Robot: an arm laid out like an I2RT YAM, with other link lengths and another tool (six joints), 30 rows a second.
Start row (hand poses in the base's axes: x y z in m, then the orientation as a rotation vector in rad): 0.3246 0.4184 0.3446 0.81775 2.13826 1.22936
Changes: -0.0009 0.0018 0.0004 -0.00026 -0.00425 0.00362; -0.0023 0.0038 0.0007 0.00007 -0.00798 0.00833; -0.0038 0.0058 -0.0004 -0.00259 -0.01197 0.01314; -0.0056 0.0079 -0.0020 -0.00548 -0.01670 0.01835; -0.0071 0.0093 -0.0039 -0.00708 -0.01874 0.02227; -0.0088 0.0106 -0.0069 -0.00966 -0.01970 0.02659; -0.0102 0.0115 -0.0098 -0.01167 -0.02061 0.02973; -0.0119 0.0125 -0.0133 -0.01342 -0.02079 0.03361; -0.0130 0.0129 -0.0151 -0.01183 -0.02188 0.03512; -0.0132 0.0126 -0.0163 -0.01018 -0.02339 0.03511; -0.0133 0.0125 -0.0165 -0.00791 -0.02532 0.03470; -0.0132 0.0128 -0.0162 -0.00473 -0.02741 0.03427; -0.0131 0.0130 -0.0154 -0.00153 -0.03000 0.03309; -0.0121 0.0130 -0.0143 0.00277 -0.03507 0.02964; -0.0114 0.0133 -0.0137 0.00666 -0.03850 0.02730; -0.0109 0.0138 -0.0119 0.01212 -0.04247 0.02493; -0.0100 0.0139 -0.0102 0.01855 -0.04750 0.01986; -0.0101 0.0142 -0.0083 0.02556 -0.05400 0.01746; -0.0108 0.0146 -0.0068 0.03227 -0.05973 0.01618
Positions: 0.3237 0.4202 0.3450 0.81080 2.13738 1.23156; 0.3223 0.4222 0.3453 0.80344 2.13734 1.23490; 0.3208 0.4242 0.3442 0.79451 2.13848 1.23485; 0.3190 0.4263 0.3426 0.78452 2.13938 1.23482; 0.3175 0.4277 0.3407 0.77842 2.14099 1.23523; 0.3158 0.4290 0.3377 0.77235 2.14416 1.23453; 0.3144 0.4299 0.3348 0.76771 2.14634 1.23388; 0.3127 0.4309 0.3313 0.76301 2.14946 1.23379; 0.3116 0.4313 0.3295 0.76136 2.14885 1.23656; 0.3114 0.4310 0.3283 0.76090 2.14690 1.23871; 0.3113 0.4309 0.3281 0.76077 2.14407 1.24145; 0.3114 0.4312 0.3284 0.76092 2.14070 1.24525; 0.3115 0.4314 0.3292 0.76143 2.13643 1.24878; 0.3125 0.4314 0.3303 0.76271 2.12821 1.25281; 0.3132 0.4317 0.3309 0.76398 2.12220 1.25665; 0.3137 0.4322 0.3327 0.76552 2.11501 1.26237; 0.3146 0.4323 0.3344 0.76927 2.10479 1.26798; 0.3145 0.4326 0.3363 0.76949 2.09481 1.27576; 0.3138 0.4330 0.3378 0.76908 2.08628 1.28362
